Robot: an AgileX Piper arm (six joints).
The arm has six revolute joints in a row. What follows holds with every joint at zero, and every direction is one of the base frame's.
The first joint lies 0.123 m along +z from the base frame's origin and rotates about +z.
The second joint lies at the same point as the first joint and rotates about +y.
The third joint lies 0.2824 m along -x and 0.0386 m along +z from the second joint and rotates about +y.
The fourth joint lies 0.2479 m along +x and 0.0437 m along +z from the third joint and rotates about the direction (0.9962, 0, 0.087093).
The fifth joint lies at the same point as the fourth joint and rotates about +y.
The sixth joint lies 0.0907 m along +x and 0.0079 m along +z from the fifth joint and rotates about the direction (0.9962, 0, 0.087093).
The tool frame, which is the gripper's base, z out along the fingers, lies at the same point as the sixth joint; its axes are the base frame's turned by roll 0, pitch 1.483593 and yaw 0 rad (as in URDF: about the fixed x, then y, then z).
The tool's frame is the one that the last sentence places.
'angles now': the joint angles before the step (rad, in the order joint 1, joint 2, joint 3, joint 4, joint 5, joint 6). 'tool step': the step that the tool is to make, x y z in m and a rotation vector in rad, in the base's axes. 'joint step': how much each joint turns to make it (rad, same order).
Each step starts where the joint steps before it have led.
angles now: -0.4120 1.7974 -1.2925 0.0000 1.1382 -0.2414
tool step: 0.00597 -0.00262 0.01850 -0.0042 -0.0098 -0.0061
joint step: 0.0000 0.0000 -0.0766 -0.0001 0.0660 0.0061
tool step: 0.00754 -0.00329 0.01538 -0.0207 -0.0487 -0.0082
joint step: 0.0000 -0.0001 -0.0616 0.0001 0.0087 0.0082
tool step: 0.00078 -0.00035 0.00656 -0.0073 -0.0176 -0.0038
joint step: 0.0000 -0.0072 -0.0158 0.0000 0.0039 0.0038
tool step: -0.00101 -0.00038 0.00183 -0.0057 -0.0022 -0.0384
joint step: 0.0000 -0.0051 -0.0001 -0.0087 0.0011 0.0407
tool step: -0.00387 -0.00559 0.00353 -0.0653 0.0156 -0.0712
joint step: 0.0000 -0.0091 0.0000 -0.0781 0.0013 0.0908
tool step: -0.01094 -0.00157 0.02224 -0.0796 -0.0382 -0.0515
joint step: 0.0000 -0.0618 0.0001 -0.0685 0.0024 0.0666
